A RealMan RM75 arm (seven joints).
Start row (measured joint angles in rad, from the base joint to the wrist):
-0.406 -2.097 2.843 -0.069 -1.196 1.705 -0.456
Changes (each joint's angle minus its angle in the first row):
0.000 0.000 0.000 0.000 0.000 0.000 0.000
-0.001 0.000 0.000 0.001 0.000 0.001 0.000
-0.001 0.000 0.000 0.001 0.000 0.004 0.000
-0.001 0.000 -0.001 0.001 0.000 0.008 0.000
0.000 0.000 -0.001 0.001 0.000 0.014 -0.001
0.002 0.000 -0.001 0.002 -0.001 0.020 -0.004
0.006 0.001 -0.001 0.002 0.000 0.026 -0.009
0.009 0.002 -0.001 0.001 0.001 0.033 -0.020
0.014 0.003 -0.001 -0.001 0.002 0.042 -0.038
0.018 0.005 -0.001 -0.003 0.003 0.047 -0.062
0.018 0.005 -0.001 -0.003 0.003 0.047 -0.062
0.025 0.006 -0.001 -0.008 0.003 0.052 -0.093
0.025 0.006 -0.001 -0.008 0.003 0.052 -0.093
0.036 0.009 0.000 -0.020 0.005 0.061 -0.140
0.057 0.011 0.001 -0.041 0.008 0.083 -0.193
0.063 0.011 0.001 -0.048 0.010 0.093 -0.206
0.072 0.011 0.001 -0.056 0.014 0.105 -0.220
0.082 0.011 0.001 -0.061 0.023 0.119 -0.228
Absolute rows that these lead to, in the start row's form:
-0.406 -2.097 2.843 -0.069 -1.196 1.705 -0.456
-0.407 -2.097 2.843 -0.068 -1.196 1.706 -0.456
-0.407 -2.097 2.843 -0.068 -1.196 1.709 -0.456
-0.407 -2.097 2.842 -0.068 -1.196 1.713 -0.456
-0.406 -2.097 2.842 -0.068 -1.196 1.719 -0.457
-0.404 -2.097 2.842 -0.067 -1.197 1.725 -0.460
-0.400 -2.096 2.842 -0.067 -1.196 1.731 -0.465
-0.397 -2.095 2.842 -0.068 -1.195 1.738 -0.476
-0.392 -2.094 2.842 -0.070 -1.194 1.747 -0.494
-0.388 -2.092 2.842 -0.072 -1.193 1.752 -0.518
-0.388 -2.092 2.842 -0.072 -1.193 1.752 -0.518
-0.381 -2.091 2.842 -0.077 -1.193 1.757 -0.549
-0.381 -2.091 2.842 -0.077 -1.193 1.757 -0.549
-0.370 -2.088 2.843 -0.089 -1.191 1.766 -0.596
-0.349 -2.086 2.844 -0.110 -1.188 1.788 -0.649
-0.343 -2.086 2.844 -0.117 -1.186 1.798 -0.662
-0.334 -2.086 2.844 -0.125 -1.182 1.810 -0.676
-0.324 -2.086 2.844 -0.130 -1.173 1.824 -0.684

